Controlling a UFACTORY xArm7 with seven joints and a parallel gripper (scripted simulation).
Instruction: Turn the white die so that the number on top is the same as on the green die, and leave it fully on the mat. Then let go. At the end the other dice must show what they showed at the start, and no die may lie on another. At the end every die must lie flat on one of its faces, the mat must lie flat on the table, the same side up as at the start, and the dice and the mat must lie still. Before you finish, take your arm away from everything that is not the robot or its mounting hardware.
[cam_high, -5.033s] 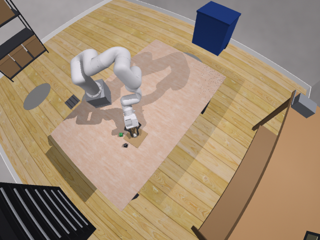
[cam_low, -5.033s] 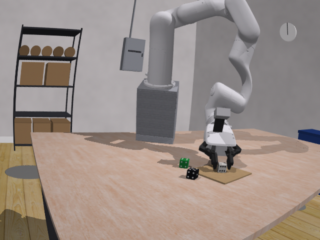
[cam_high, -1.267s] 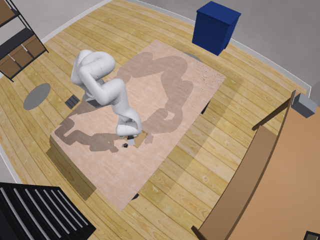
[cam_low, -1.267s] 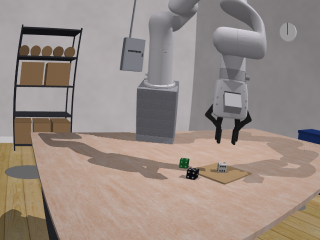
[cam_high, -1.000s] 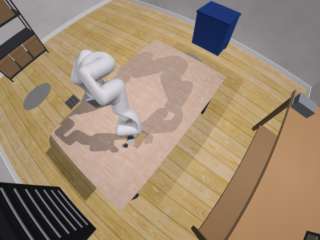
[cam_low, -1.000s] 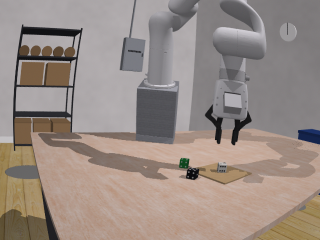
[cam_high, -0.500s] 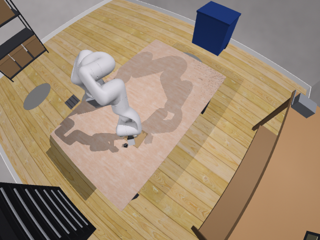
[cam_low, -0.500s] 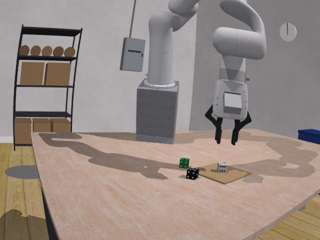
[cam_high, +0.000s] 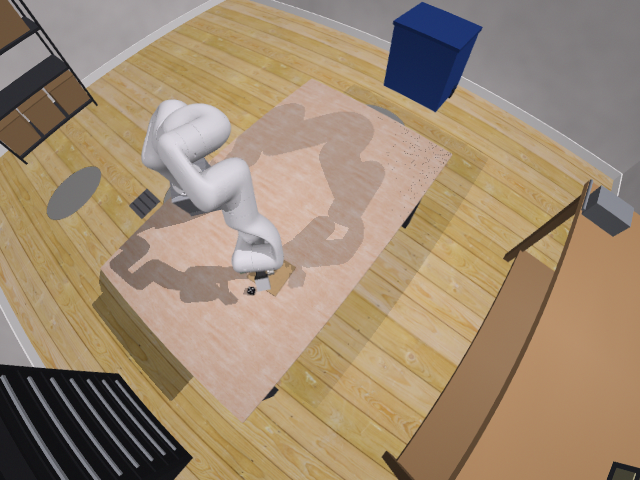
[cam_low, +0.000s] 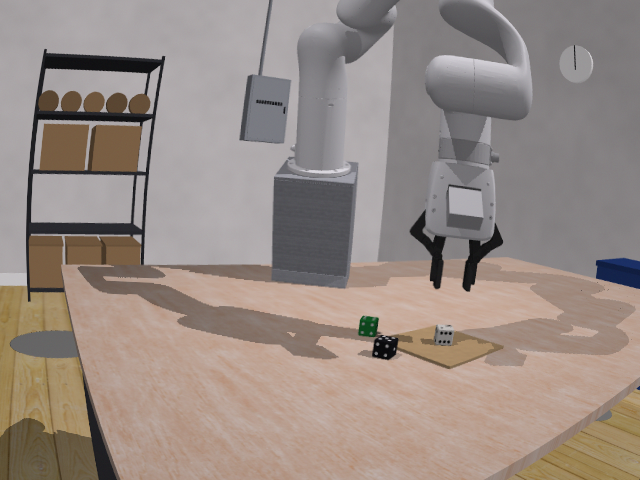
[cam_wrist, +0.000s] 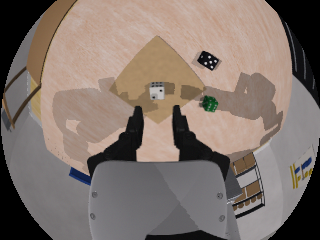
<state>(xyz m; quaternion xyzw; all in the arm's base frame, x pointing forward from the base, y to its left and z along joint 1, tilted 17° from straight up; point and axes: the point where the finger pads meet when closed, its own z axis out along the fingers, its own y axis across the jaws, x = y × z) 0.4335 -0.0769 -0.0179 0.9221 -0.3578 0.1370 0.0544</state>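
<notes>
Now: the white die 9 cm below my hand. The rest, counted from my hand: green die 10 cm behind, 5 cm to the right, 9 cm below; brown mat 10 cm below; black die 2 cm behind, 10 cm to the right, 9 cm below.
</notes>
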